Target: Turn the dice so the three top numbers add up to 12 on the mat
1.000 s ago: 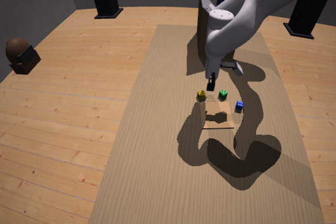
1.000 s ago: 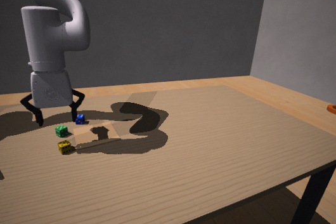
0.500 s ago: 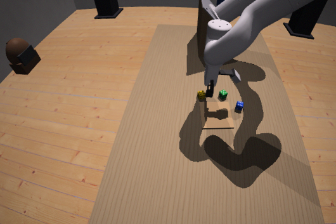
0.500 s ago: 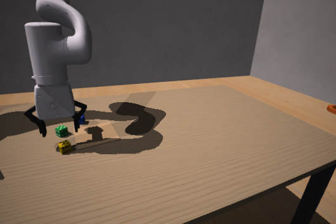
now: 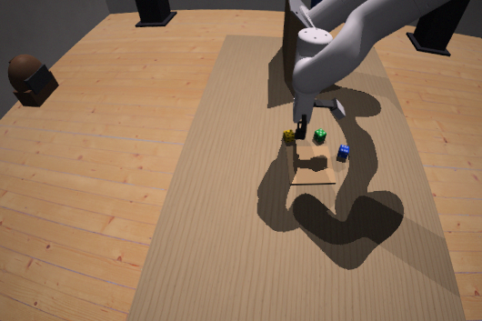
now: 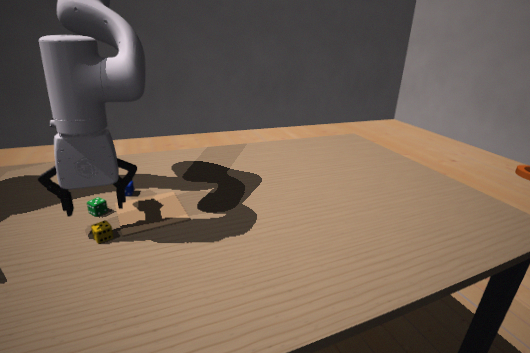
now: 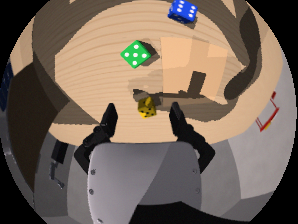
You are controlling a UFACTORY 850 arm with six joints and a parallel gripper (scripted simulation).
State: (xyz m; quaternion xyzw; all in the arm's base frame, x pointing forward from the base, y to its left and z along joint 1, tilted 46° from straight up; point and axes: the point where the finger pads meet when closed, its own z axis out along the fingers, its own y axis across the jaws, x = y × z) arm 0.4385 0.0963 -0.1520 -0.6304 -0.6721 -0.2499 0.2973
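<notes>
Now: the yellow die 10 mm ahead of my hand, 30 mm to the right of it and 40 mm below it. Round my hand: tan mat: 100 mm ahead, 40 mm to the left, 60 mm below; blue die: 50 mm ahead, 150 mm to the left, 40 mm below; green die: 10 mm behind, 70 mm to the left, 40 mm below.
</notes>
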